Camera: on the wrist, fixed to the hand. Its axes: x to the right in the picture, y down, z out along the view.
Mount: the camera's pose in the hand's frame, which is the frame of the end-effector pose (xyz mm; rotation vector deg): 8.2 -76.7 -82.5 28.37 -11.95 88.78
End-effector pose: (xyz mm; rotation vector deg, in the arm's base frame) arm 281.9 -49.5 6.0 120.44 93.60 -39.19
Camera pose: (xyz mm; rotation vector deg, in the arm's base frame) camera 220.6 23.3 66.9 150.49 -30.99 -37.04
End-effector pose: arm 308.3 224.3 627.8 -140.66 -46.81 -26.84
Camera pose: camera 253.1 234.7 725.8 -110.40 50.31 29.25
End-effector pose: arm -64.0 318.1 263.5 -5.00 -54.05 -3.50
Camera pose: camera 0.3 233.3 225.7 -19.81 -49.26 93.01
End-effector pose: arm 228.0 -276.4 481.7 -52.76 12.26 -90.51
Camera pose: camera 116.5 -294.0 477.0 -15.86 15.11 -3.58
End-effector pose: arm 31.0 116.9 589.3 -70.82 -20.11 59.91
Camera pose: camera 129.9 76.9 626.4 -45.37 48.92 135.93
